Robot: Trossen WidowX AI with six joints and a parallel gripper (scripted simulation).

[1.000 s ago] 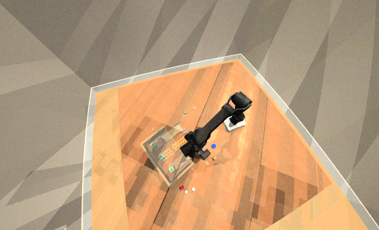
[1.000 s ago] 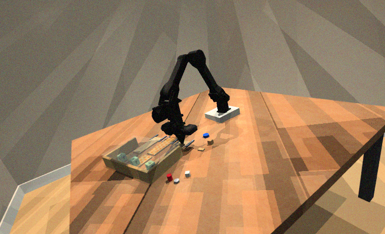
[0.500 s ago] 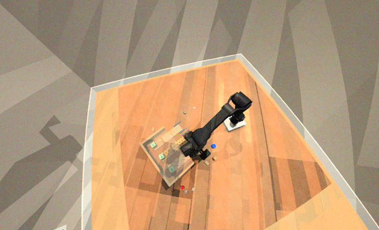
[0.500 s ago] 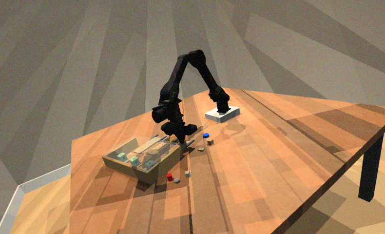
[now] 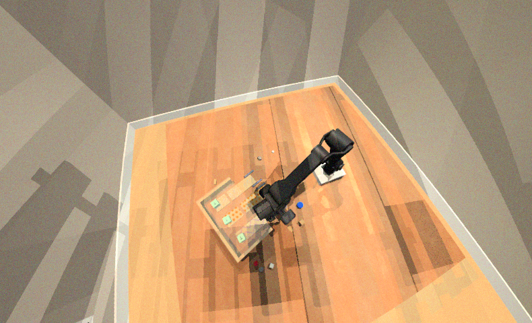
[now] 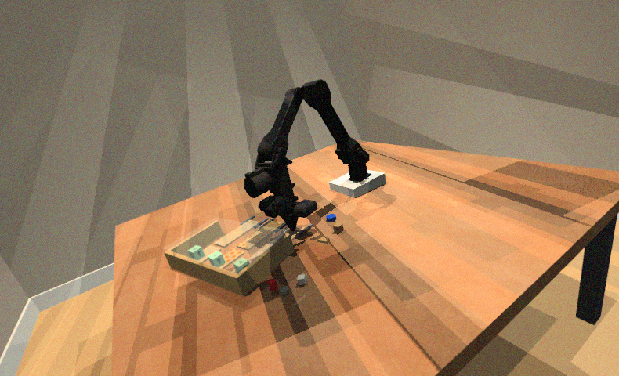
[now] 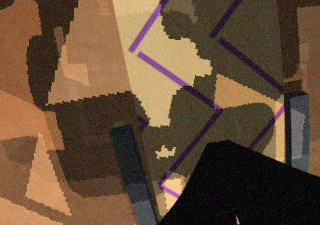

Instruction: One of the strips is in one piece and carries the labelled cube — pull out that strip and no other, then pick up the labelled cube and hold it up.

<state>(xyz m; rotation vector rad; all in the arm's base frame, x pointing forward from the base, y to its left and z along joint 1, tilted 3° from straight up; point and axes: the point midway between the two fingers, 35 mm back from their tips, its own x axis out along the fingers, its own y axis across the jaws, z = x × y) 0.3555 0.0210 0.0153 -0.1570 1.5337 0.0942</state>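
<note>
The blue disc lies 110 mm behind my gripper tip and 50 mm to the left of it. Round my gripper tip: red cylinder (200 mm ahead, 160 mm to the left, 10 mm above); orange-dotted strip (90 mm to the right, 60 mm ahead).
</note>
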